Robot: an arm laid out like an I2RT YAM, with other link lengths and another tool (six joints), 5 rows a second.
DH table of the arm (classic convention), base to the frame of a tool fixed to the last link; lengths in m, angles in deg. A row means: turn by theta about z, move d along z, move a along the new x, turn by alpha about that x. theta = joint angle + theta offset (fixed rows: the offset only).
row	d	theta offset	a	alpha
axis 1	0.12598	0	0.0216	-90
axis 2	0	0	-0.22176	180
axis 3	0	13.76	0.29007	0
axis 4	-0.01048	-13.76	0.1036	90
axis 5	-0.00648	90	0	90
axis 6	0.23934	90	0.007	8
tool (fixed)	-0.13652	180	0	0
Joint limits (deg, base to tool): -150..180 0..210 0..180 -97..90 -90..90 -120..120
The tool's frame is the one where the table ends.
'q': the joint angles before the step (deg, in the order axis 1, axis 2, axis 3, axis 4, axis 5, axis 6). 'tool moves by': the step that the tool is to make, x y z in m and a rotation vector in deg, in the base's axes. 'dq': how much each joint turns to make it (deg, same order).
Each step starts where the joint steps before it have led.
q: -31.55, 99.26, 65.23, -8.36, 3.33, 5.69
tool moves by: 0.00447, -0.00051, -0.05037, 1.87, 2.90, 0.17
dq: 0.22, 7.52, 0.00, 4.07, -0.02, 0.09
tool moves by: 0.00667, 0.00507, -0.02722, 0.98, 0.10, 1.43
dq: 0.68, 4.59, 0.00, 4.00, -1.09, 0.00
